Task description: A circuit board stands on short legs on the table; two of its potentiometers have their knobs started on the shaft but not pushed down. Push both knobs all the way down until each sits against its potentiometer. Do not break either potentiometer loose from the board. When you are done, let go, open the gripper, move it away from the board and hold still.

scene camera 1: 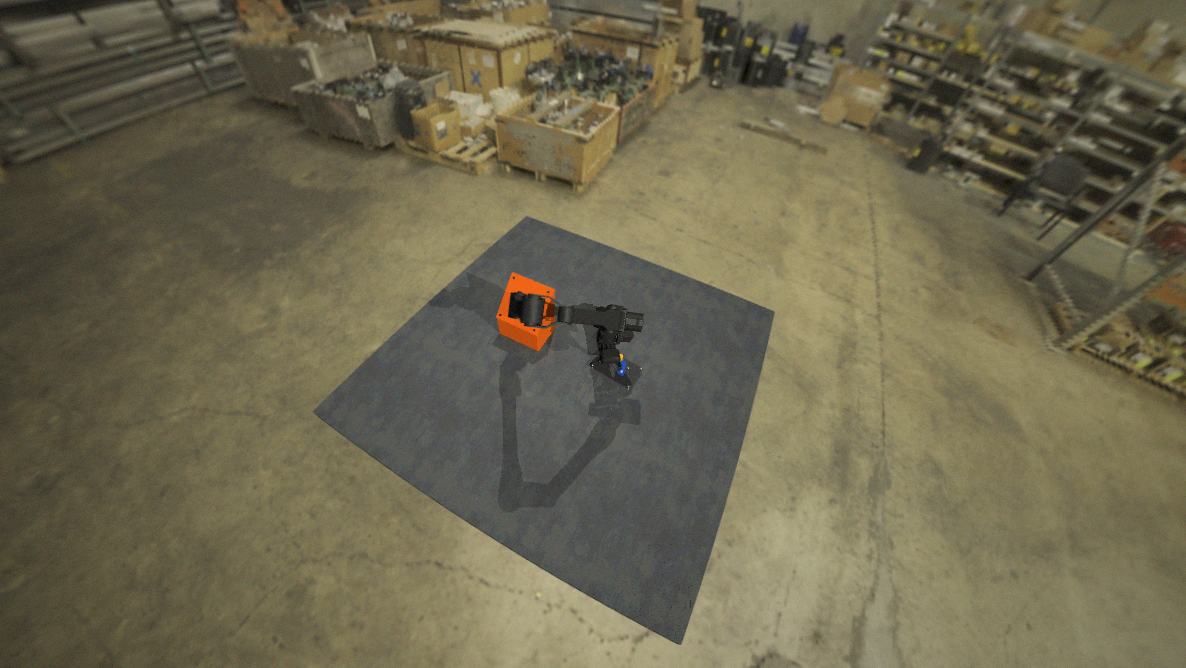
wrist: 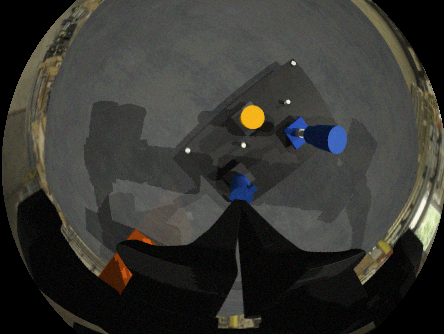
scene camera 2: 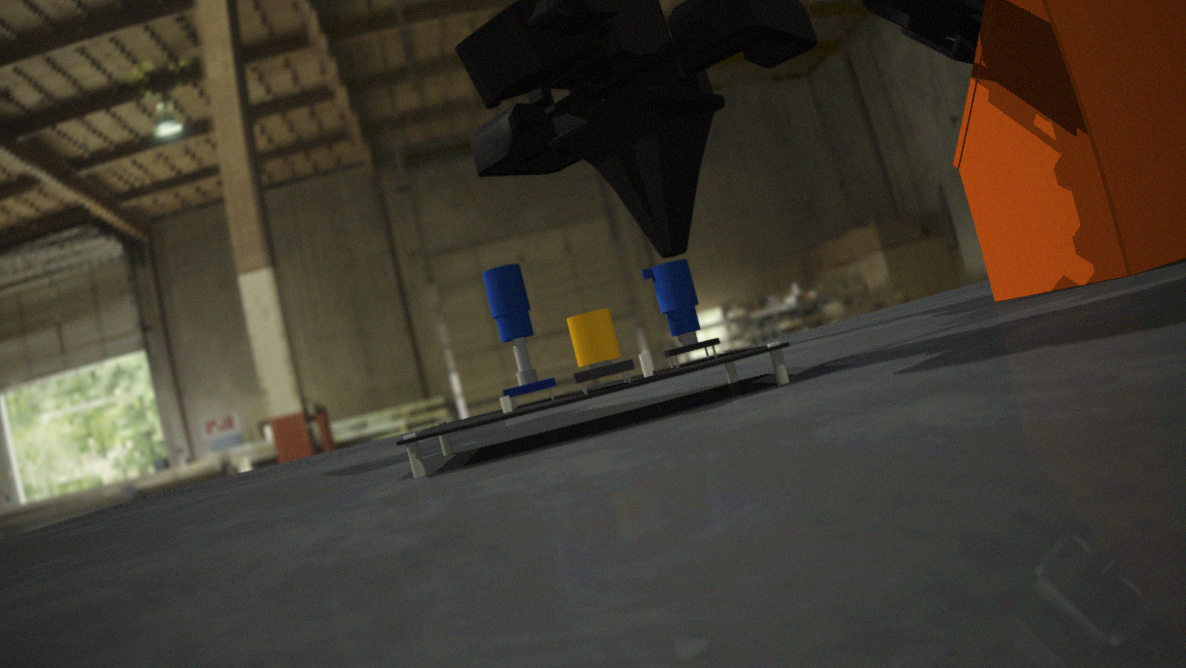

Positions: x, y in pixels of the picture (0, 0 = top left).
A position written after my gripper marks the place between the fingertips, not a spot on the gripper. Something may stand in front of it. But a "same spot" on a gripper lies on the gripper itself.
Labels:
My gripper shows in scene camera 1 [603, 353], in the wrist view and in scene camera 2. One and the same spot on my gripper: [scene camera 2: 649, 148] is [wrist: 212, 240].

